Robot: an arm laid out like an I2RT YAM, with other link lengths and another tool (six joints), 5 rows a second.
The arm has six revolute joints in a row. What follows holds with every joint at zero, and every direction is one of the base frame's. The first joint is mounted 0.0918 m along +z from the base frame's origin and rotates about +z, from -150 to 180 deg. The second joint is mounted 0.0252 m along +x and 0.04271 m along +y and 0.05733 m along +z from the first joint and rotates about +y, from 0 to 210 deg. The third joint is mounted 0.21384 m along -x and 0.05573 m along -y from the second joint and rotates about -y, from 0 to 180 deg. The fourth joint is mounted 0.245 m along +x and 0.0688 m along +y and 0.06 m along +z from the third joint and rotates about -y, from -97 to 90 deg. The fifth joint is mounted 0.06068 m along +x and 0.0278 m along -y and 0.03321 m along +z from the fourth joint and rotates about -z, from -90 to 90 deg. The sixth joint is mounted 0.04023 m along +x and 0.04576 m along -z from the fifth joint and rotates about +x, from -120 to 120 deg. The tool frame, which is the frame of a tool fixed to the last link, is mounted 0.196 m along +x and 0.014 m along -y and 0.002 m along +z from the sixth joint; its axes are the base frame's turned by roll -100.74, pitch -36.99 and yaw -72.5 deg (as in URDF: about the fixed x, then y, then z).
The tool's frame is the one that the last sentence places.
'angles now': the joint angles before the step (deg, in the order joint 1, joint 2, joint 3, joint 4, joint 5, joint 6). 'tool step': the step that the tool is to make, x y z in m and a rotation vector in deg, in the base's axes. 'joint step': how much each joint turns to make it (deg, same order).
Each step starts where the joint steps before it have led.
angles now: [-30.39, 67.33, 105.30, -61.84, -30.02, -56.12]
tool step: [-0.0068, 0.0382, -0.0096, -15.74, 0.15, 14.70]
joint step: [-0.03, 0.08, -0.03, -4.60, -7.28, -22.54]
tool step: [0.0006, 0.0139, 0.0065, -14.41, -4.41, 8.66]
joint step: [0.02, 0.17, 0.01, 0.79, -2.80, -16.74]
